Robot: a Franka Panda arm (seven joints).
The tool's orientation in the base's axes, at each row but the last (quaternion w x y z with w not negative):
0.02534, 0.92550, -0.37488, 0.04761
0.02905, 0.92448, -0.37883, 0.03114
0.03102, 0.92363, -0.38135, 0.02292
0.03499, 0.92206, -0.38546, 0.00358
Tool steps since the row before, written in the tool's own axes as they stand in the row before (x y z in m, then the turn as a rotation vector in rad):
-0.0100, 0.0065, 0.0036, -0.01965, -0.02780, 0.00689
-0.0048, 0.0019, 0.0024, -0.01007, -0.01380, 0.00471
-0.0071, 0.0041, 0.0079, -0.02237, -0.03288, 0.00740
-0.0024, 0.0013, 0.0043, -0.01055, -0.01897, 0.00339
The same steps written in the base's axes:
-0.0114, 0.0020, -0.0046, 0.00580, 0.03297, -0.00927
-0.0047, 0.0018, -0.0027, 0.00270, 0.01649, -0.00591
-0.0078, 0.0015, -0.0082, 0.00751, 0.03843, -0.01016
-0.0027, 0.0005, -0.0043, 0.00601, 0.02055, -0.00491

